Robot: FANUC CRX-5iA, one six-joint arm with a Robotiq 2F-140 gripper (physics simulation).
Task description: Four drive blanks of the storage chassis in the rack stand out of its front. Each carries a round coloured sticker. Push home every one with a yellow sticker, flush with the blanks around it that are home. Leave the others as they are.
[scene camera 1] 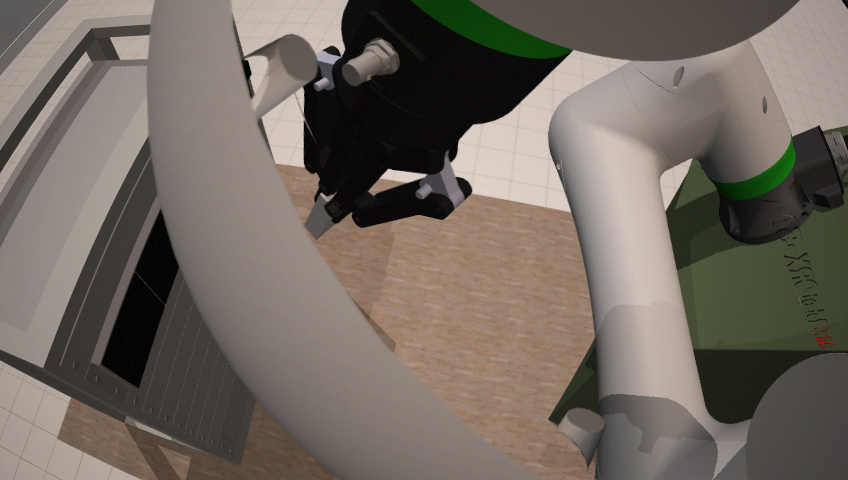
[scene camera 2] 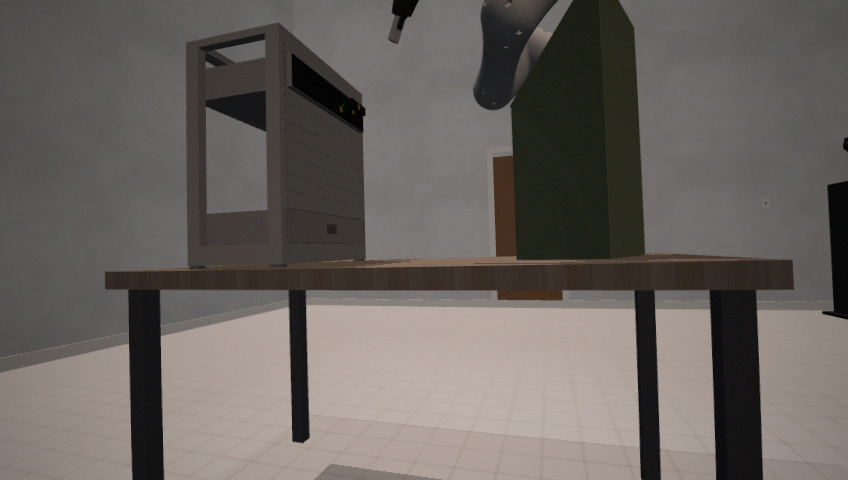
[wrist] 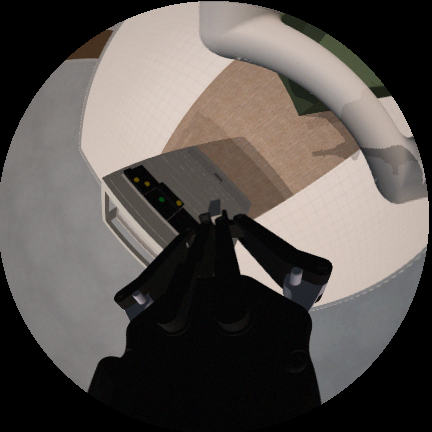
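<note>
The storage chassis [scene camera 1: 141, 297] [scene camera 2: 315, 82] [wrist: 184, 219] is a black strip high in the grey rack [scene camera 1: 35, 350] [scene camera 2: 274, 148] [wrist: 125, 204]. In the wrist view two yellow stickers [wrist: 136, 179] [wrist: 147, 184] sit side by side near its far end. A green sticker [wrist: 161, 199] and another yellow sticker [wrist: 179, 203] sit nearer the gripper. The blank with that yellow sticker stands out in a step; how far the others stand out is too small to tell. My gripper [scene camera 1: 319, 221] [scene camera 2: 394, 29] [wrist: 217, 207] is shut and empty, in the air in front of the rack, apart from the blanks.
The rack stands on the wooden table [scene camera 1: 476, 279] [scene camera 2: 446, 277] [wrist: 240, 100]. A green pedestal [scene camera 1: 743, 309] [scene camera 2: 559, 178] faces it across the table. The pale arm link [scene camera 1: 238, 237] crosses scene camera 1 and hides part of the rack's front.
</note>
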